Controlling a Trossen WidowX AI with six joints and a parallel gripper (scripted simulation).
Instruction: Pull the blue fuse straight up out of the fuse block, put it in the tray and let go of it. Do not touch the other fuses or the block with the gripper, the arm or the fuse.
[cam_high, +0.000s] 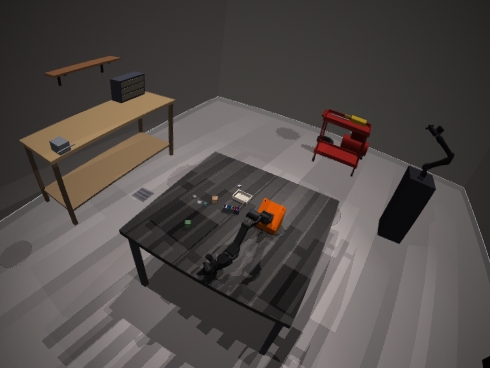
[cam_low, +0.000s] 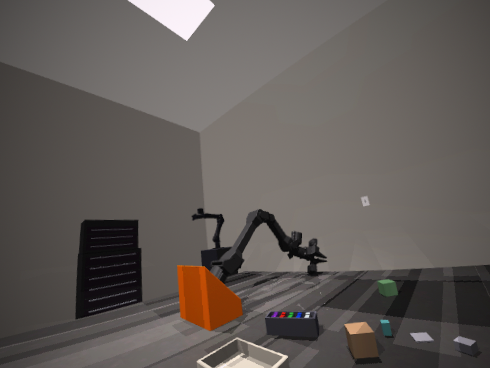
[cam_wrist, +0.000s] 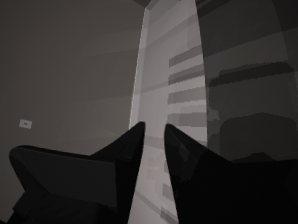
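Now: the blue fuse 640 mm to the right of my gripper tip, 140 mm ahead of it and 30 mm below it. The rest, counted from my gripper tip: white tray: 830 mm to the right, 120 mm ahead, 60 mm below.
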